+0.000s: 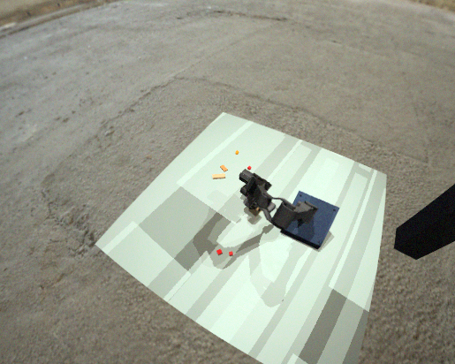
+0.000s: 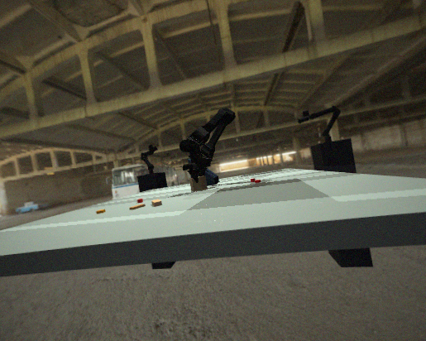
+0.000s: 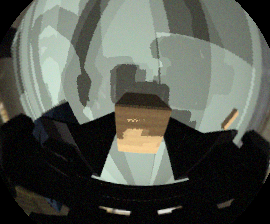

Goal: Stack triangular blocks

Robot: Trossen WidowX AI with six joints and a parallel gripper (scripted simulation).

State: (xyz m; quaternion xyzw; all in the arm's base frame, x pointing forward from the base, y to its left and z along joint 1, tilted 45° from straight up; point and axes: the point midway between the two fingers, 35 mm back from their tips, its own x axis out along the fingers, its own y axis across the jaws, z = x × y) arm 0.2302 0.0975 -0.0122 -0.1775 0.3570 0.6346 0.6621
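The tan triangular block is 10 mm above my gripper tip.
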